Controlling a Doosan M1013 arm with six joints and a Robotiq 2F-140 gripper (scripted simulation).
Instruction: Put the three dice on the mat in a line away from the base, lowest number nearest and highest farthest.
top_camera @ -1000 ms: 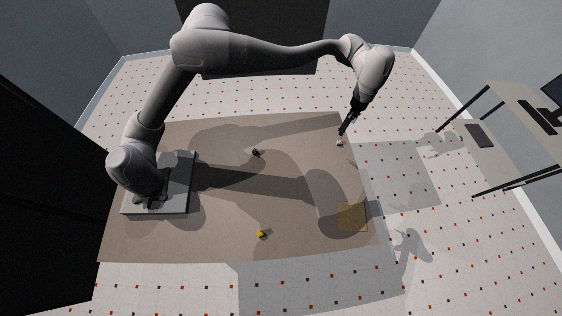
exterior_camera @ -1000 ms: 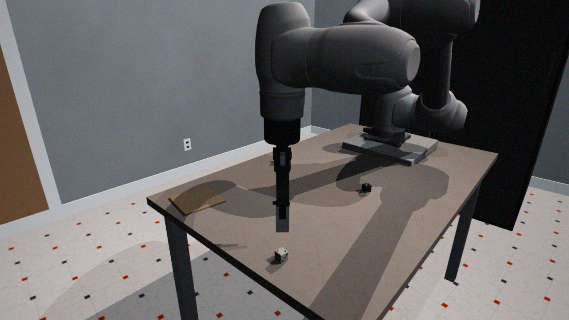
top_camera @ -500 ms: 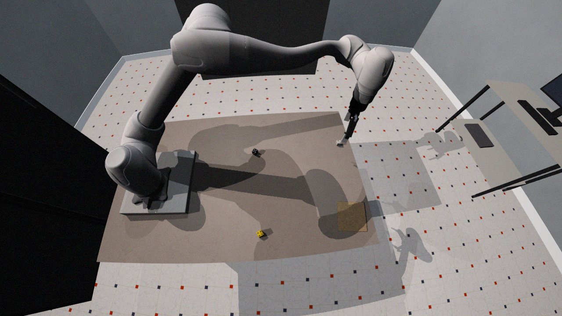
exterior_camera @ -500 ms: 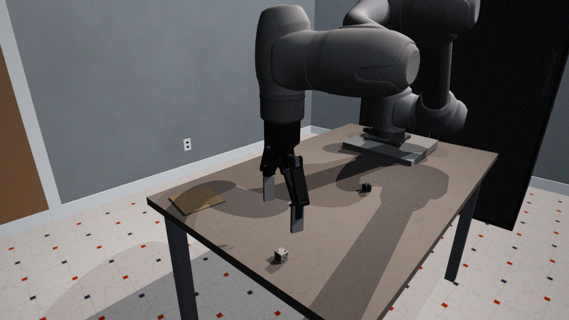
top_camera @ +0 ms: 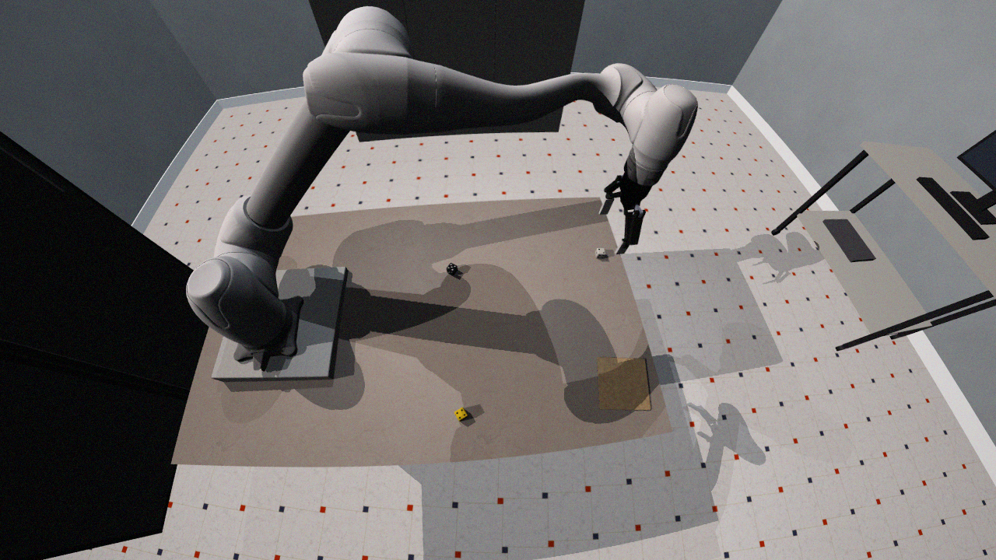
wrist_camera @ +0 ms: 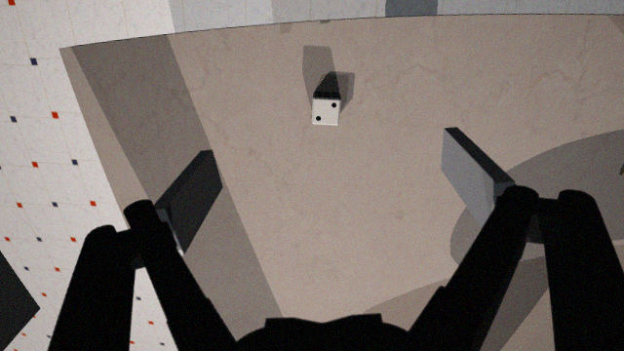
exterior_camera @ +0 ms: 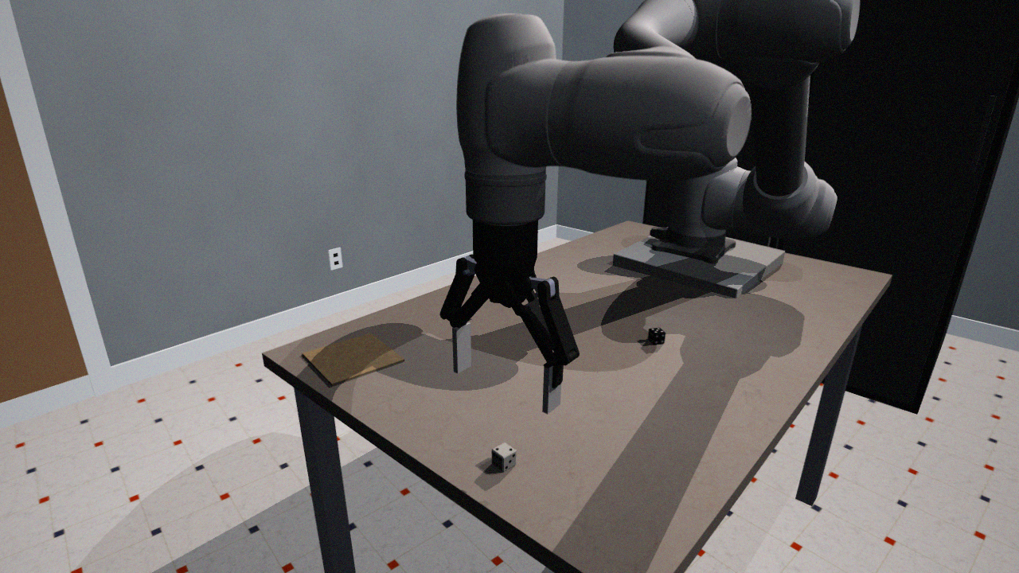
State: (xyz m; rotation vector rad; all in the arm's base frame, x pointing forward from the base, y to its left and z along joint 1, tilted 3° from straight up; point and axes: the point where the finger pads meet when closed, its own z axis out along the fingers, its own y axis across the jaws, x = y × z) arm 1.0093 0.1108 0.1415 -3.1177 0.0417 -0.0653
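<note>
My gripper is now 120 mm above the grey die. Also, from my hand: tan mat (410 mm to the right, 130 mm below, 60 mm behind); black die (470 mm behind, 120 mm below, 10 mm to the left); yellow die (500 mm behind, 410 mm to the right, 120 mm below).
</note>
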